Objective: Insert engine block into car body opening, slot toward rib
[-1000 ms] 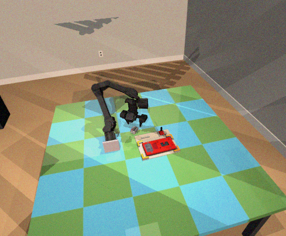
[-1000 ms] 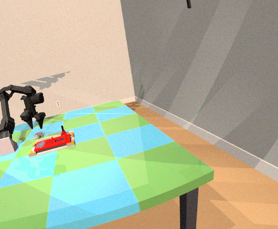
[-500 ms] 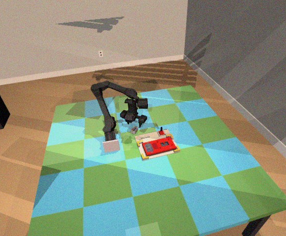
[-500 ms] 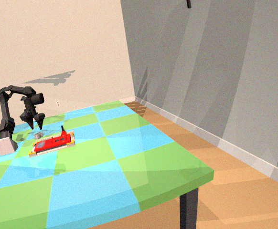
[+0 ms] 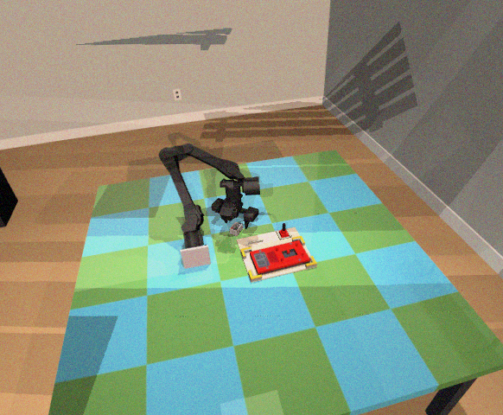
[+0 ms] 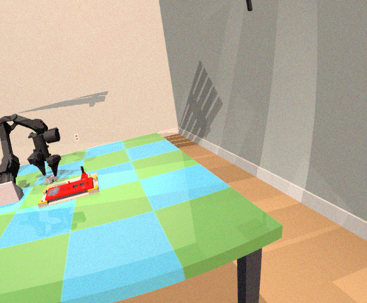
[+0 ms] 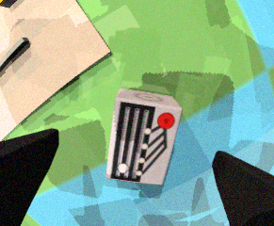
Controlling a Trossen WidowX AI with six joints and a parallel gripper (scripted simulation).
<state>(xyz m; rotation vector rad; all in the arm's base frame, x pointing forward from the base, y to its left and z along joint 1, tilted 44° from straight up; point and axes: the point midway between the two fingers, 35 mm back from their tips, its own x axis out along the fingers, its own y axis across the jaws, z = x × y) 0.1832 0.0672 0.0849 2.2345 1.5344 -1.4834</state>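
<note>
My gripper tip is 20 mm above the engine block.
</note>
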